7 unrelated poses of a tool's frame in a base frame.
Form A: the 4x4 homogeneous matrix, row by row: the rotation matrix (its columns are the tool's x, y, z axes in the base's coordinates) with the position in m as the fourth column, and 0 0 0 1 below. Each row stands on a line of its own.
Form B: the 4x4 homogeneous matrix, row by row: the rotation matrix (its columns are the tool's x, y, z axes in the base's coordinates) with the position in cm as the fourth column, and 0 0 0 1 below. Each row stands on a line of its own. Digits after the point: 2 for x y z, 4 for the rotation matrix.
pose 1, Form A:
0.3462 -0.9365 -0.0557 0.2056
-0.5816 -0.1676 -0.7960 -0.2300
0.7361 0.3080 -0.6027 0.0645
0 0 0 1
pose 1, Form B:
0.3462 -0.9365 -0.0557 20.56
-0.5816 -0.1676 -0.7960 -23.00
0.7361 0.3080 -0.6027 6.45
0 0 0 1

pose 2, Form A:
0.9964 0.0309 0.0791 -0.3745
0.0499 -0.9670 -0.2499 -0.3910
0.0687 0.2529 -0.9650 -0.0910
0 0 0 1
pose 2, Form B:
0.9964 0.0309 0.0791 -37.45
0.0499 -0.9670 -0.2499 -39.10
0.0687 0.2529 -0.9650 -9.10
0 0 0 1

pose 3, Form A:
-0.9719 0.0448 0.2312 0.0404
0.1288 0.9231 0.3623 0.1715
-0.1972 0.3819 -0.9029 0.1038
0 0 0 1
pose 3, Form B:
-0.9719 0.0448 0.2312 4.04
0.1288 0.9231 0.3623 17.15
-0.1972 0.3819 -0.9029 10.38
0 0 0 1

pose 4, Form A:
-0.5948 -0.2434 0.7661 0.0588
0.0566 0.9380 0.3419 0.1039
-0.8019 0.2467 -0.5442 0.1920
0 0 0 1
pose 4, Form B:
-0.5948 -0.2434 0.7661 5.88
0.0566 0.9380 0.3419 10.39
-0.8019 0.2467 -0.5442 19.20
0 0 0 1

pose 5, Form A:
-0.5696 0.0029 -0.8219 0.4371
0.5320 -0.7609 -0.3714 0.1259
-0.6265 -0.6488 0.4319 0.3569
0 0 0 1
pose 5, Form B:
-0.5696 0.0029 -0.8219 43.71
0.5320 -0.7609 -0.3714 12.59
-0.6265 -0.6488 0.4319 35.69
0 0 0 1

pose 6, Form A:
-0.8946 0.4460 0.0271 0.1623
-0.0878 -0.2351 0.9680 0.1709
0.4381 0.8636 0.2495 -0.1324
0 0 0 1
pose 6, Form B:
-0.8946 0.4460 0.0271 16.23
-0.0878 -0.2351 0.9680 17.09
0.4381 0.8636 0.2495 -13.24
0 0 0 1

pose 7, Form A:
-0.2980 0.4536 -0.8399 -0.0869
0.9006 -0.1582 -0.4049 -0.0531
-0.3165 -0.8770 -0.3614 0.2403
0 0 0 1
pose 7, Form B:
-0.2980 0.4536 -0.8399 -8.69
0.9006 -0.1582 -0.4049 -5.31
-0.3165 -0.8770 -0.3614 24.03
0 0 0 1

